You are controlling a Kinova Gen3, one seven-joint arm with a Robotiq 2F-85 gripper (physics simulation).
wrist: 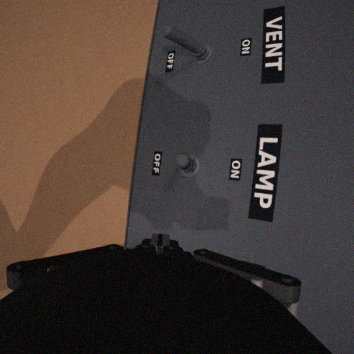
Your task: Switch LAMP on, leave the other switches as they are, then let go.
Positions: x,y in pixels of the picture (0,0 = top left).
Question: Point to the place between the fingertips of my gripper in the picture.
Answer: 159,245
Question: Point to a blue-grey panel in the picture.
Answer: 257,110
